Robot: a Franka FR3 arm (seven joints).
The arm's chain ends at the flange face. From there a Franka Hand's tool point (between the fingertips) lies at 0.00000 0.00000 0.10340 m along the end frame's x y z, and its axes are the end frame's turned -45 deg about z.
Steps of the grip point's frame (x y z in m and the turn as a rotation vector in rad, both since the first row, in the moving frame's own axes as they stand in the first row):
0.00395, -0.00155, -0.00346, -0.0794, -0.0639, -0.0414
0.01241, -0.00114, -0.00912, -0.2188, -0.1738, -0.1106
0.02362, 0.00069, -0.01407, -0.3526, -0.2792, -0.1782
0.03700, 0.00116, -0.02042, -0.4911, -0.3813, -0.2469
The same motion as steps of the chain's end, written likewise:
0.00035, -0.01432, -0.00292, -0.1013, 0.0110, -0.0414
0.00315, -0.03768, -0.00511, -0.2776, 0.0318, -0.1106
0.00799, -0.06016, -0.00381, -0.4468, 0.0519, -0.1782
0.01196, -0.08352, -0.00117, -0.6169, 0.0776, -0.2469

